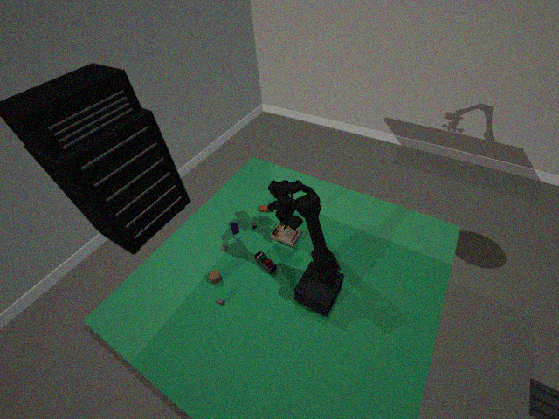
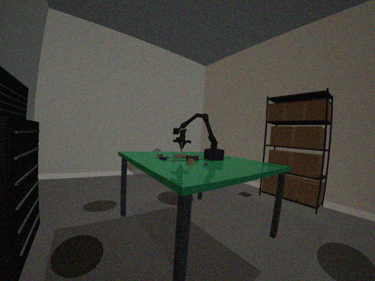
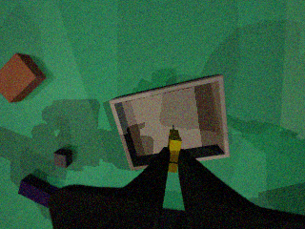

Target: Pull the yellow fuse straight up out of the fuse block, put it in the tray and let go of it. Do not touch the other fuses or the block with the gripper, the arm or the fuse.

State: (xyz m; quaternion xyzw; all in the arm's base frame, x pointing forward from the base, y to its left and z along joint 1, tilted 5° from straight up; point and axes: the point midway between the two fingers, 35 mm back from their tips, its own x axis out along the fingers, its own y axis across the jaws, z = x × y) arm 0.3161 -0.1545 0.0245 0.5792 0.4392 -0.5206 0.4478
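The yellow fuse is 1 cm below my gripper tip. From my gripper tip the other things lie so: green fuse 19 cm to the left, 6 cm below; white fuse 2 cm ahead, 19 cm to the left, 6 cm below; beige tray 8 cm below.
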